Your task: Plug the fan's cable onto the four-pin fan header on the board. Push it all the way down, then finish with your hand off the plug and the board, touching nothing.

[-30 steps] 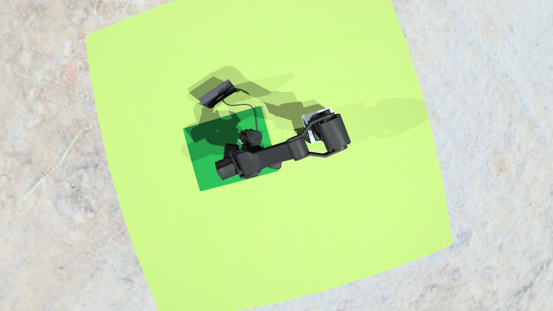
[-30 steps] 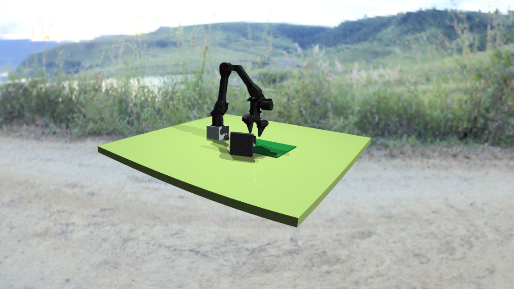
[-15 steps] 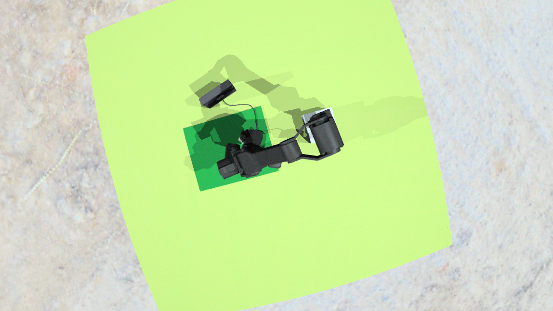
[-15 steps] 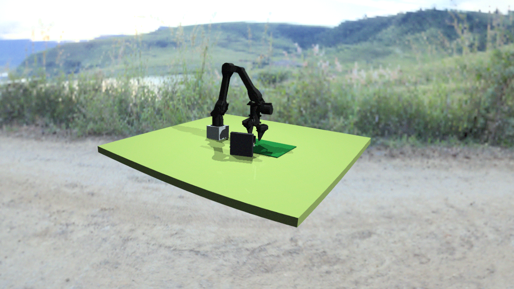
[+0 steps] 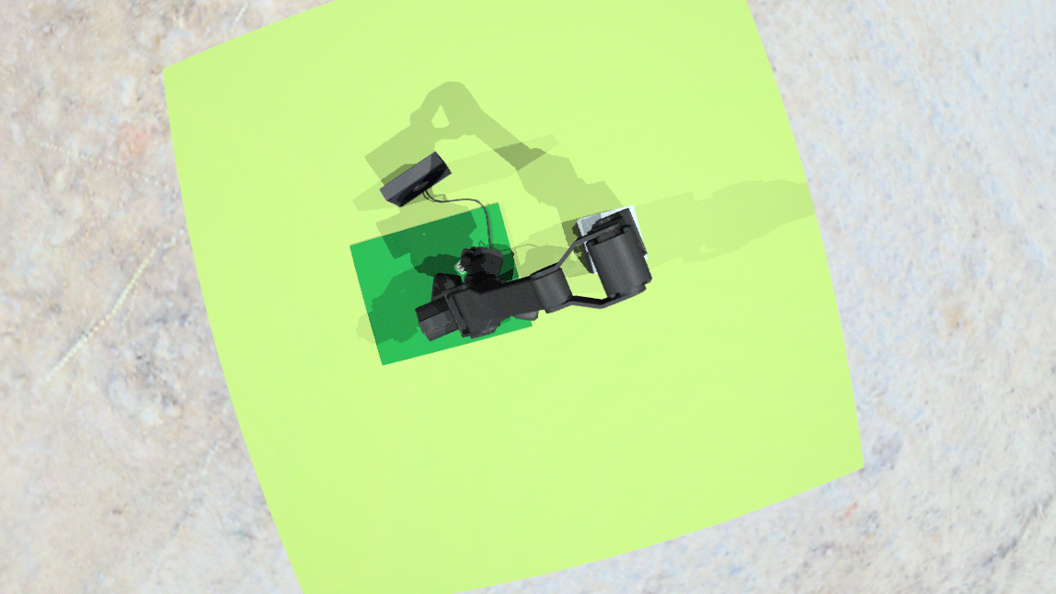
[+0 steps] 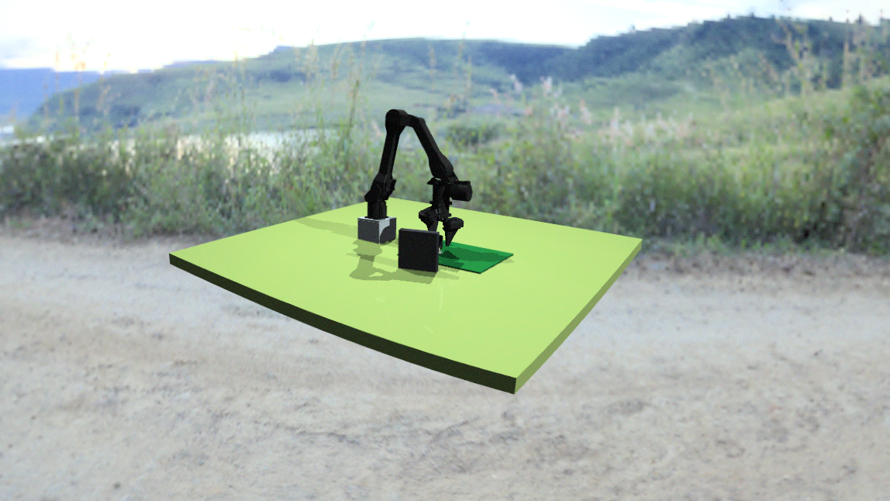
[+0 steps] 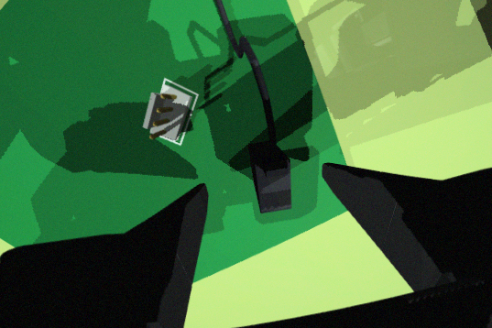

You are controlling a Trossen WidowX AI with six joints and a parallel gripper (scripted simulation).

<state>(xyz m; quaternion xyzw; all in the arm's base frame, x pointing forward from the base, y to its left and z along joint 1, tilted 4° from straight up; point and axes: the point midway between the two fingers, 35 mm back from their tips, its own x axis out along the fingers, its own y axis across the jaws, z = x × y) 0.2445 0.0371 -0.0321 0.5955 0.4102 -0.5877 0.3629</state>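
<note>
Right now the black fan plug is 1 cm to the right of my gripper tip and 1 cm above it. Also, from my gripper tip: black fan (23 cm to the right, 6 cm ahead, 4 cm above); green board (9 cm ahead, 4 cm to the right, 3 cm below).
</note>
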